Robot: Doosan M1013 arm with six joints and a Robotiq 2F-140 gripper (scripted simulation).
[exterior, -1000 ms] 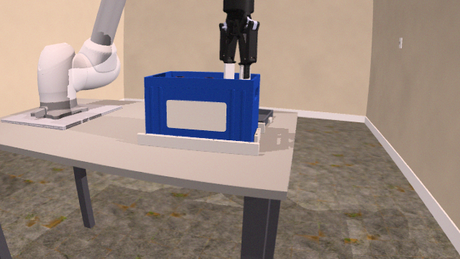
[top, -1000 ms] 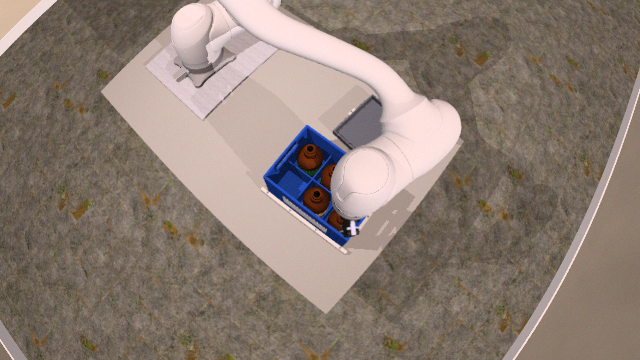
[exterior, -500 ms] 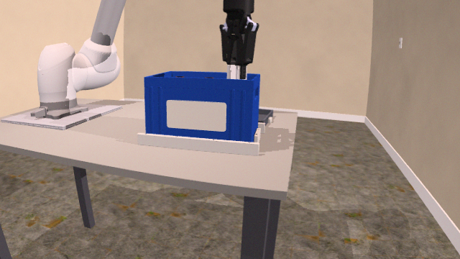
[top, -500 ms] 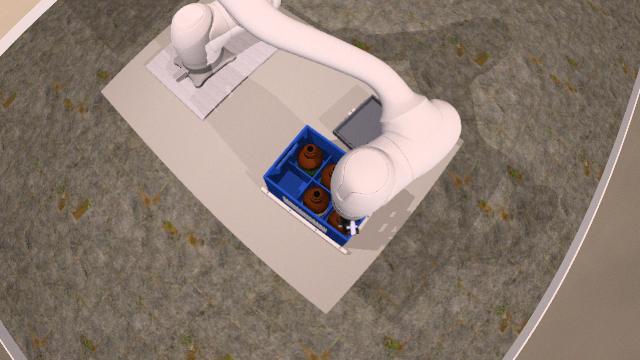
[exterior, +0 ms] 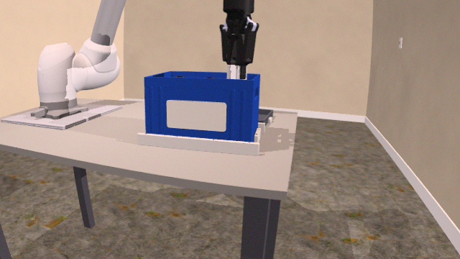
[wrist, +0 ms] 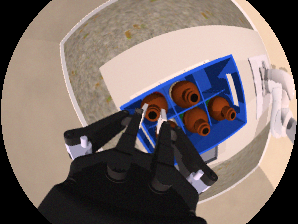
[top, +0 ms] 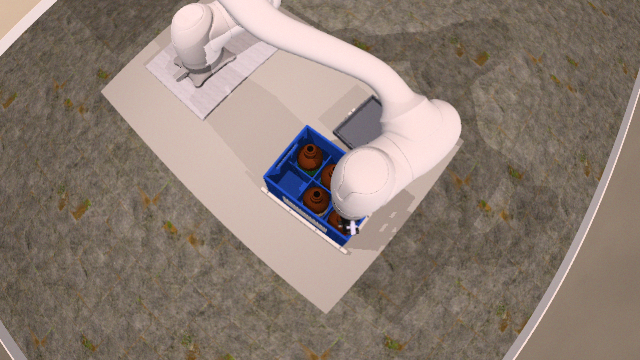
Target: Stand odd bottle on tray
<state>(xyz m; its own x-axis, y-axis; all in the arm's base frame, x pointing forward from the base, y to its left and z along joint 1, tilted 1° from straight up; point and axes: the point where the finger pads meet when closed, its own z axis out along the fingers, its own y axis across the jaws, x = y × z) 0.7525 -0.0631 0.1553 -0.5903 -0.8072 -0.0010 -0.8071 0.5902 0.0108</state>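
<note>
My gripper is now 90 mm above the bottle. From my hand the other things lie so: crate: 100 mm behind, 30 mm to the left, 90 mm below; then dark grey tray: 100 mm behind, 290 mm to the left, 160 mm below.
</note>
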